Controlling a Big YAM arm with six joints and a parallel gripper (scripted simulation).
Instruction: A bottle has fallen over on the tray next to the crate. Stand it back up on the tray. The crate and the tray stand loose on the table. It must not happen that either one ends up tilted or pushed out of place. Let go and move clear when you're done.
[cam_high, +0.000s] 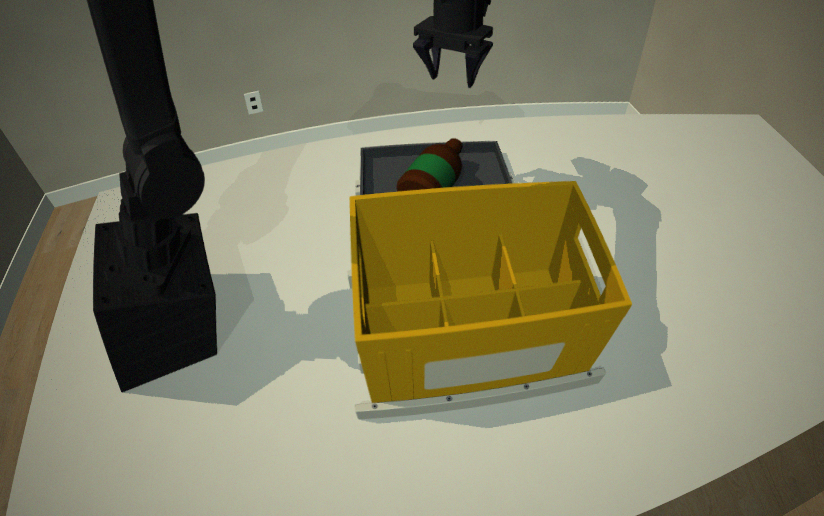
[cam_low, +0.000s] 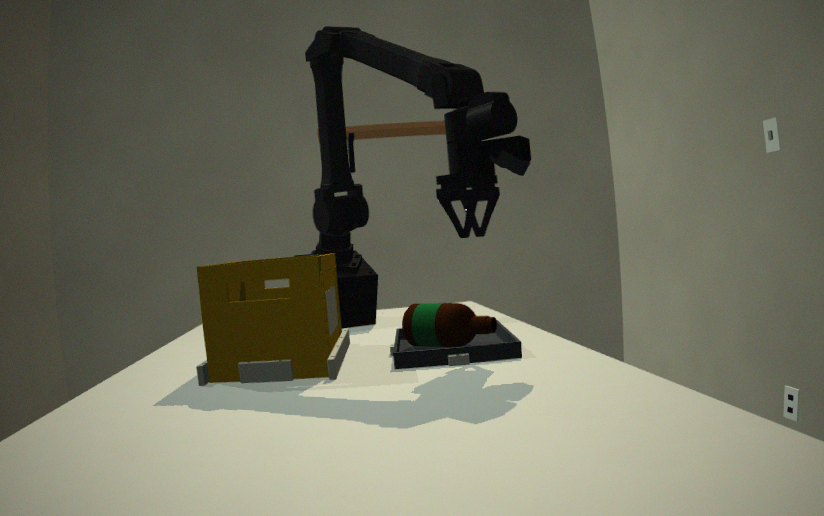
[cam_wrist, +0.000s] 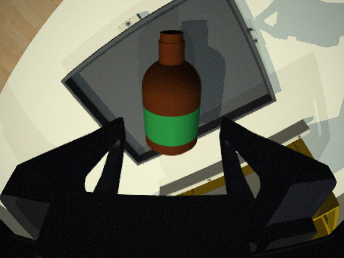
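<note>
Now: hand 15 cm above the bottle, 4 cm to the left of it and 2 cm past it. Also, from my hand: tray: 18 cm below, 5 cm to the right, 2 cm behind; yellow crate: 33 cm to the right, 11 cm below, 3 cm ahead.
</note>
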